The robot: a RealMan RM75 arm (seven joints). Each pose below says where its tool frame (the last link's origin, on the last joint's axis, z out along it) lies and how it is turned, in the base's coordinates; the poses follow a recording.
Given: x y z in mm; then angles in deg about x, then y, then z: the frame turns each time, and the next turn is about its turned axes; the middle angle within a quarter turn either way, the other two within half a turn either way.
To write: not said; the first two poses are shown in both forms.
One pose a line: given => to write
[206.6 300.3 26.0 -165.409 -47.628 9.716] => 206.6 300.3 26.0; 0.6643 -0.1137 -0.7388; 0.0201 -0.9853 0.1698; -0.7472 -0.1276 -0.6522
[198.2 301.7 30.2 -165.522 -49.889 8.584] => 198.2 301.7 30.2; 0.6371 -0.0962 -0.7648; 0.0445 -0.9859 0.1611; -0.7695 -0.1367 -0.6238
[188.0 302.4 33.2 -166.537 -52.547 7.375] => 188.0 302.4 33.2; 0.6031 -0.0781 -0.7939; 0.0585 -0.9882 0.1416; -0.7955 -0.1318 -0.5914
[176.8 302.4 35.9 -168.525 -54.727 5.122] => 176.8 302.4 35.9; 0.5752 -0.0516 -0.8164; 0.0743 -0.9906 0.1149; -0.8147 -0.1267 -0.5659
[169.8 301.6 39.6 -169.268 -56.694 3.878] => 169.8 301.6 39.6; 0.5479 -0.0371 -0.8357; 0.0888 -0.9908 0.1023; -0.8318 -0.1303 -0.5395
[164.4 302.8 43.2 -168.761 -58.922 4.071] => 164.4 302.8 43.2; 0.5149 -0.0366 -0.8565; 0.0969 -0.9902 0.1006; -0.8518 -0.1348 -0.5063
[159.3 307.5 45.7 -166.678 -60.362 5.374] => 159.3 307.5 45.7; 0.4923 -0.0463 -0.8692; 0.1083 -0.9876 0.1139; -0.8636 -0.1502 -0.4812
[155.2 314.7 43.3 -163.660 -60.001 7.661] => 155.2 314.7 43.3; 0.4955 -0.0667 -0.8660; 0.1135 -0.9835 0.1407; -0.8611 -0.1680 -0.4798
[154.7 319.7 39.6 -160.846 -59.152 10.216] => 154.7 319.7 39.6; 0.5046 -0.0909 -0.8585; 0.1097 -0.9796 0.1682; -0.8563 -0.1791 -0.4844
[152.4 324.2 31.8 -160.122 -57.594 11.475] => 152.4 324.2 31.8; 0.5252 -0.1066 -0.8443; 0.0942 -0.9787 0.1822; -0.8457 -0.1753 -0.5040
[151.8 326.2 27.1 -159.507 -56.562 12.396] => 151.8 326.2 27.1; 0.5382 -0.1183 -0.8345; 0.0843 -0.9776 0.1929; -0.8386 -0.1741 -0.5162
